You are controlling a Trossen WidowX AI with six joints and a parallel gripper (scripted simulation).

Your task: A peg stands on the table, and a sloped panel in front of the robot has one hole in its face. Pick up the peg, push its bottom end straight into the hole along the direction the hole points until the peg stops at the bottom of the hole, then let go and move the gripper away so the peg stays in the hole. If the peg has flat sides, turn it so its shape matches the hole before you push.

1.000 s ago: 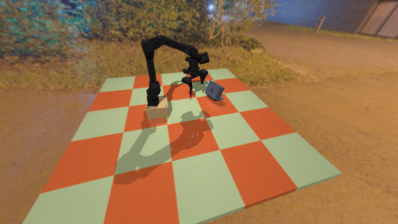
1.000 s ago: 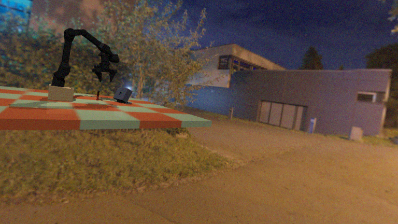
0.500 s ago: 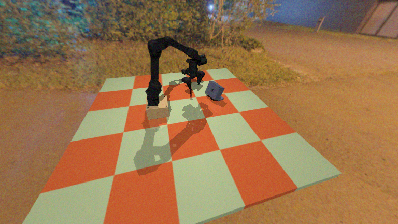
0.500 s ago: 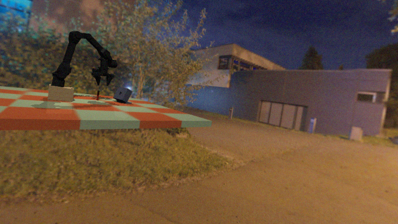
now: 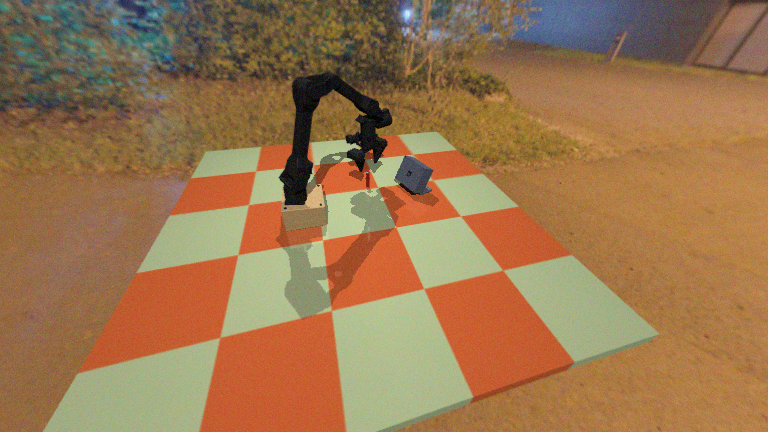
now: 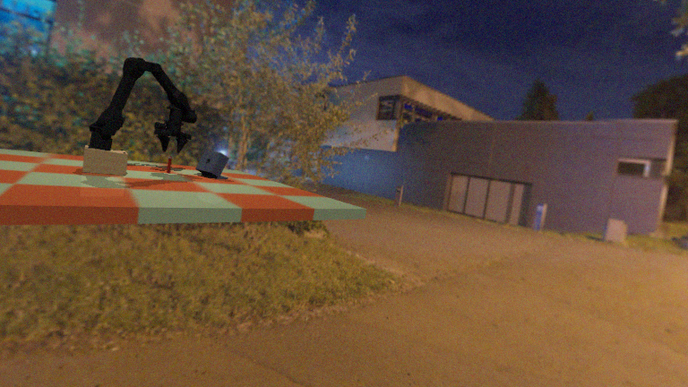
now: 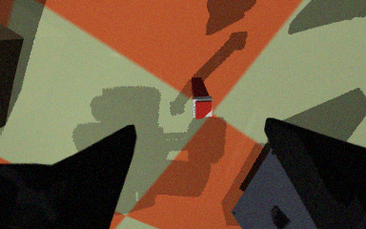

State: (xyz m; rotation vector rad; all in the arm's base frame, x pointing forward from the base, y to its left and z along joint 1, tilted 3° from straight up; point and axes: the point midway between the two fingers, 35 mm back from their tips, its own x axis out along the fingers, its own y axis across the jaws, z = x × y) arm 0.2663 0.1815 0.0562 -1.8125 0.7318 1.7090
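Now: the peg 4 cm below my gripper tip and 1 cm to the left of it. The rest, counted from my gripper tip: dark sloped panel (19 cm ahead, 3 cm below, 2 cm to the right).
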